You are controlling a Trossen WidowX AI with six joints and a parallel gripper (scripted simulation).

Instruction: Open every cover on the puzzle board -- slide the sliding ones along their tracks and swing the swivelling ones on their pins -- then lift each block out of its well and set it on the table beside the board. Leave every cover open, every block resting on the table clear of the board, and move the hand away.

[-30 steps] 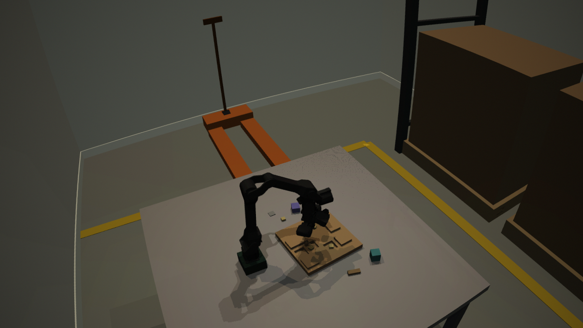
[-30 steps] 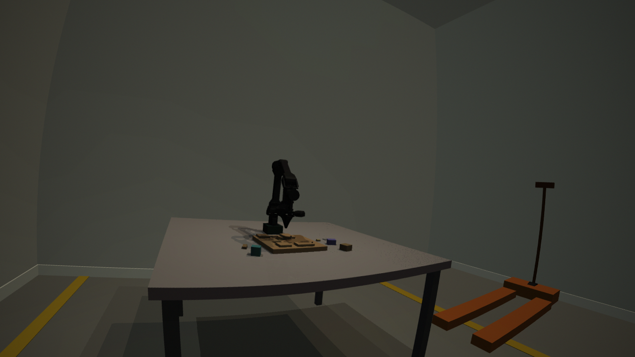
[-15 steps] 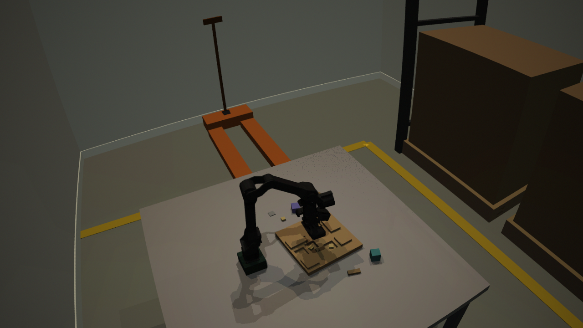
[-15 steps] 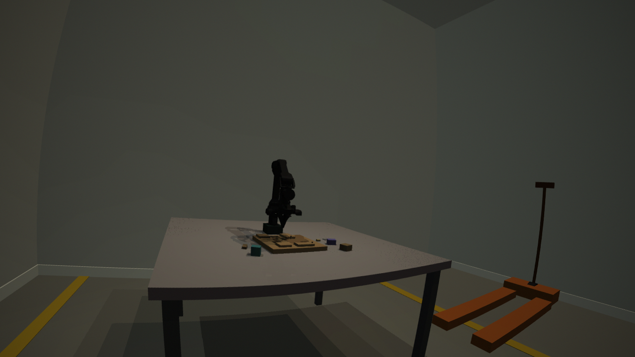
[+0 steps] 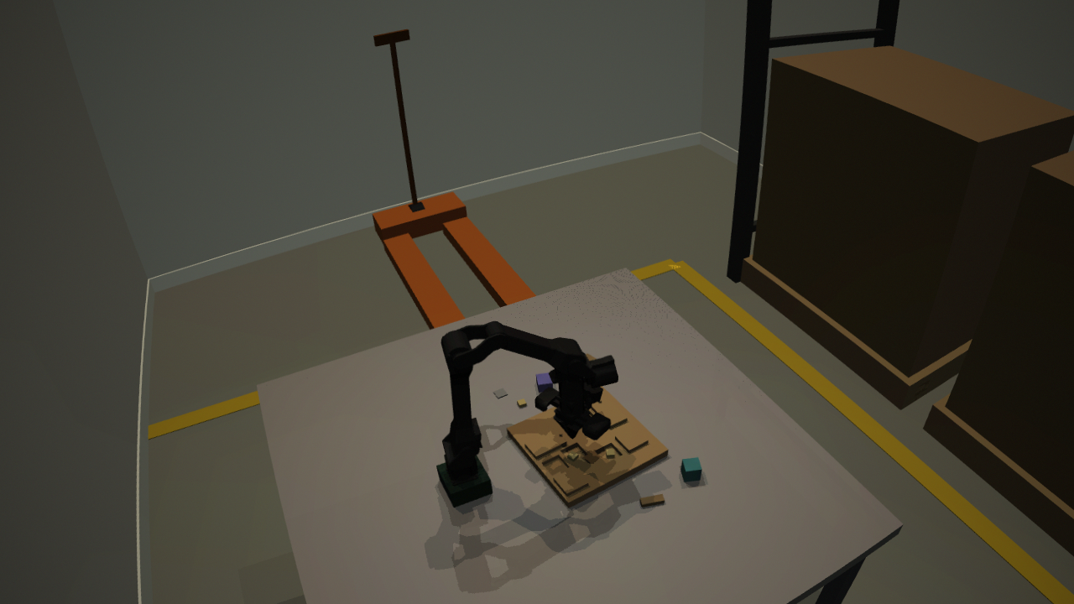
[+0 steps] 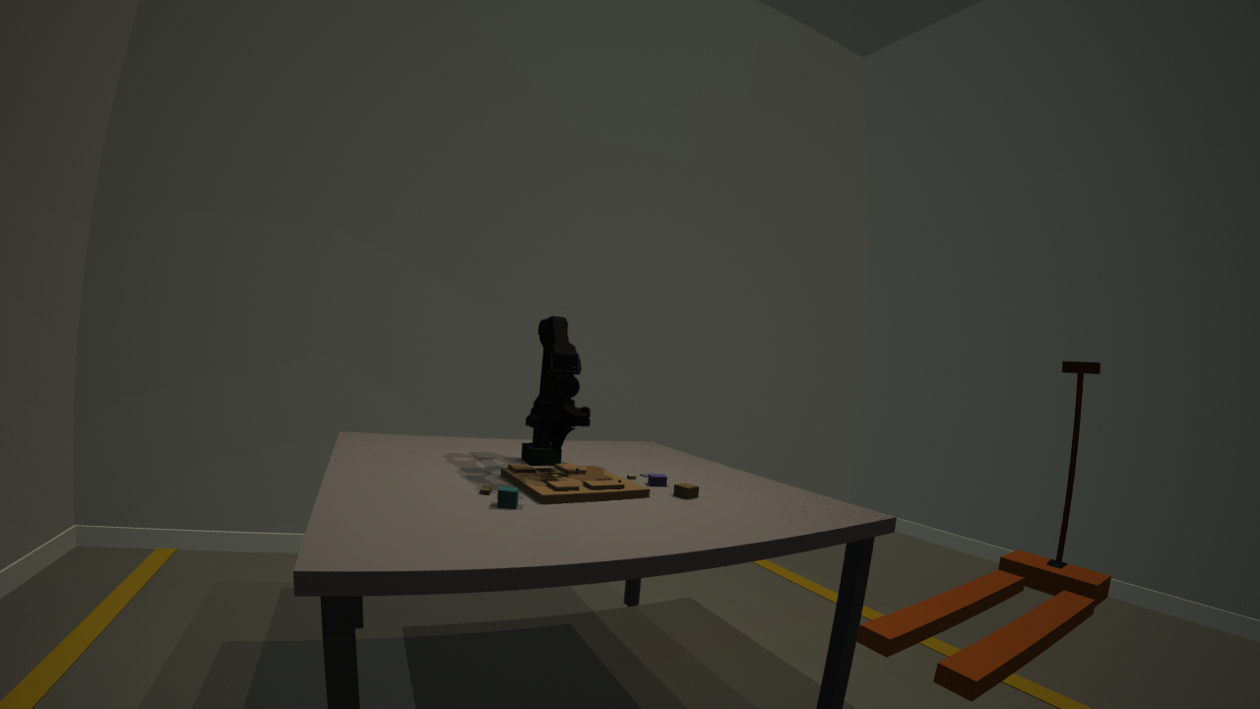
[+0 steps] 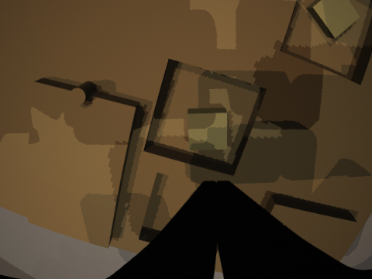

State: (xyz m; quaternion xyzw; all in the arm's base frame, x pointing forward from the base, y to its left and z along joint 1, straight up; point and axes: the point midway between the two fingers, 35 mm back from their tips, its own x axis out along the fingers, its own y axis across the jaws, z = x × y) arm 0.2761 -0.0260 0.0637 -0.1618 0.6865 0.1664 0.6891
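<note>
The wooden puzzle board is 50 mm ahead of my gripper tip, 10 mm to the left of it and 60 mm below it. From my gripper tip the other things lie so: purple block: 40 mm ahead, 290 mm to the left, 70 mm below; teal block: 240 mm ahead, 170 mm to the right, 60 mm below; small flat brown piece: 110 mm ahead, 200 mm to the right, 80 mm below.
</note>
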